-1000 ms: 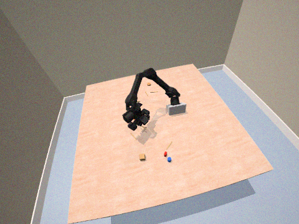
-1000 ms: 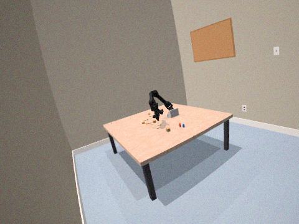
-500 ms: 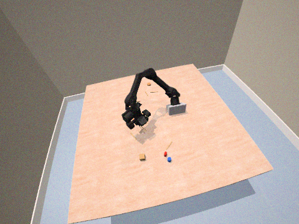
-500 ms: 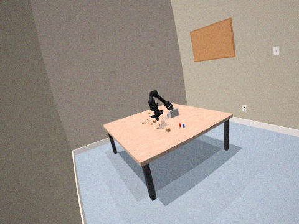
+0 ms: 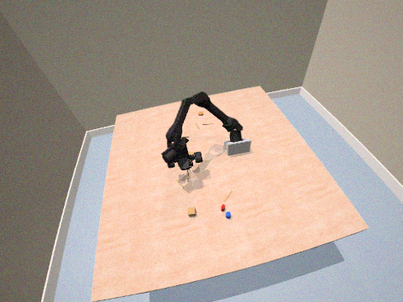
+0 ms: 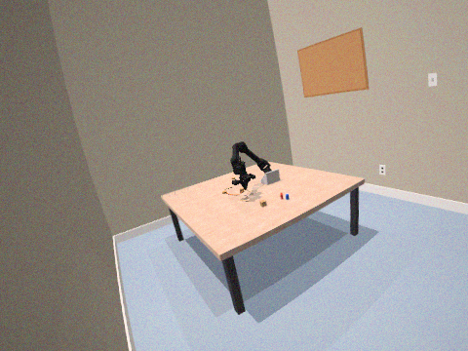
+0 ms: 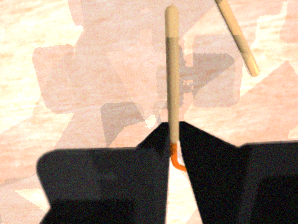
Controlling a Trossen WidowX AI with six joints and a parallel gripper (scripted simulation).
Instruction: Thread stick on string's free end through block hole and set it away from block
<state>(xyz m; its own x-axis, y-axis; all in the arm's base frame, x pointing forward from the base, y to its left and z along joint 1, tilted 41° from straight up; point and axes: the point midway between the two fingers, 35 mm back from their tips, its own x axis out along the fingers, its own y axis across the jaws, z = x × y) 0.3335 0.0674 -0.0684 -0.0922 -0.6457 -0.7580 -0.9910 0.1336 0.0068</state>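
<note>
The thin wooden stick lies 1 cm to the left of my gripper tip. From my gripper tip the other things lie so: red object (27 cm to the left, 12 cm behind, 4 cm below); then blue object (31 cm to the left, 14 cm behind, 4 cm below).
</note>
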